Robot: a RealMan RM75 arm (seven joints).
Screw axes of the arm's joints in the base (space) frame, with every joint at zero. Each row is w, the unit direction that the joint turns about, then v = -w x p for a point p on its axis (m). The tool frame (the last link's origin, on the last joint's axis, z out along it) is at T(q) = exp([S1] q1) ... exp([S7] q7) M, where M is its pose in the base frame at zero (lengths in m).
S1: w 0 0 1 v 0 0 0
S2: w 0 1 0 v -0.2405 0 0
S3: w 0 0 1 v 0 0 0
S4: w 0 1 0 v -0.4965 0 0
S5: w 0 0 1 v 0 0 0
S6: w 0 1 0 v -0.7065 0 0
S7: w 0 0 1 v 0 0 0
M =
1 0 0 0
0 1 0 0
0 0 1 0.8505
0 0 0 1
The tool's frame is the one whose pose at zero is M.
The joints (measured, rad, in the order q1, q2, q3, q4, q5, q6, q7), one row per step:
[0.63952, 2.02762, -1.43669, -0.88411, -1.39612, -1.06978, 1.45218]
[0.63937, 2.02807, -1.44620, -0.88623, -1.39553, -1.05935, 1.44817]
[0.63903, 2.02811, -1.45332, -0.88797, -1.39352, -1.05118, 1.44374]
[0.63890, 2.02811, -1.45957, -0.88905, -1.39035, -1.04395, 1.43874]
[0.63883, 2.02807, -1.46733, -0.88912, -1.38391, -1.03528, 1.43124]
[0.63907, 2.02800, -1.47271, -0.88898, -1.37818, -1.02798, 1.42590]
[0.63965, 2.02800, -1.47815, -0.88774, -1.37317, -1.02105, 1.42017]
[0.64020, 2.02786, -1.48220, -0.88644, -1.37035, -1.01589, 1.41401]
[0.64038, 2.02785, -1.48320, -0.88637, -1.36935, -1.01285, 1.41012]
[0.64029, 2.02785, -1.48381, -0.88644, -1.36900, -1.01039, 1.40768]
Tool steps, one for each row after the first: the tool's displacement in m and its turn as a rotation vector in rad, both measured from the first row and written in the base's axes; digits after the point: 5 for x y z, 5 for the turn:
[-0.00046, 0.00000, -0.00160, 0.00427, -0.00667, 0.00313]
[-0.00084, 0.00009, -0.00256, 0.00875, -0.01089, 0.00604]
[-0.00126, 0.00022, -0.00335, 0.01313, -0.01373, 0.00893]
[-0.00173, 0.00038, -0.00430, 0.01848, -0.01550, 0.01213]
[-0.00218, 0.00071, -0.00484, 0.02327, -0.01583, 0.01354]
[-0.00243, 0.00099, -0.00561, 0.02737, -0.01716, 0.01498]
[-0.00244, 0.00122, -0.00625, 0.03124, -0.01994, 0.01754]
[-0.00248, 0.00152, -0.00630, 0.03488, -0.02141, 0.01924]
[-0.00240, 0.00175, -0.00632, 0.03765, -0.02265, 0.01994]

